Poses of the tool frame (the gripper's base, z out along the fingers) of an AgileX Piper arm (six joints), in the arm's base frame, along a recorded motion.
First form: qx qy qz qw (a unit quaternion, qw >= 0); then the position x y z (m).
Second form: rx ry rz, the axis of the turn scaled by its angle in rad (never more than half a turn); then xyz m. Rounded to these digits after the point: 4 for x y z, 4 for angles.
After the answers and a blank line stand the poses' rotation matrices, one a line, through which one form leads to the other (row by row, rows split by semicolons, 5 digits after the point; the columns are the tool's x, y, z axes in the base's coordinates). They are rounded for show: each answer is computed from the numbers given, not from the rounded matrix.
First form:
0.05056 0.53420 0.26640 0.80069 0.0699 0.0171 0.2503
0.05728 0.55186 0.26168 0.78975 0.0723 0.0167 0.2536
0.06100 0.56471 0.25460 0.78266 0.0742 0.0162 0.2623
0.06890 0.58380 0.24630 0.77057 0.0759 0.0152 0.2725
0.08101 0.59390 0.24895 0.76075 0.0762 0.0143 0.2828
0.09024 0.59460 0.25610 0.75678 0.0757 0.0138 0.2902
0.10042 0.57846 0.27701 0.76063 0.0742 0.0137 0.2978
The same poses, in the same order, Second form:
0.1084 1.1456 0.5713 0.0699 0.0171 0.2503
0.1233 1.1882 0.5634 0.0723 0.0167 0.2536
0.1317 1.2191 0.5496 0.0742 0.0162 0.2623
0.1494 1.2660 0.5341 0.0759 0.0152 0.2725
0.1763 1.2926 0.5418 0.0762 0.0143 0.2828
0.1967 1.2961 0.5582 0.0757 0.0138 0.2902
0.2186 1.2591 0.6029 0.0742 0.0137 0.2978

0.28732 -0.37259 0.88240; 0.48063 0.85295 0.20366; -0.82852 0.36559 0.42415
0.25396 -0.35010 0.90163; 0.47654 0.85649 0.19835; -0.84167 0.37929 0.38435
0.23256 -0.32964 0.91502; 0.46743 0.86292 0.19207; -0.85289 0.38304 0.35476
0.19704 -0.29913 0.93365; 0.46003 0.86918 0.18139; -0.86577 0.39376 0.30887
0.17061 -0.28255 0.94396; 0.47500 0.86292 0.17245; -0.86329 0.41896 0.28144
0.16172 -0.28031 0.94619; 0.49494 0.85254 0.16797; -0.85375 0.44114 0.27661
0.17729 -0.30523 0.93563; 0.53759 0.82636 0.16771; -0.82436 0.47325 0.31059

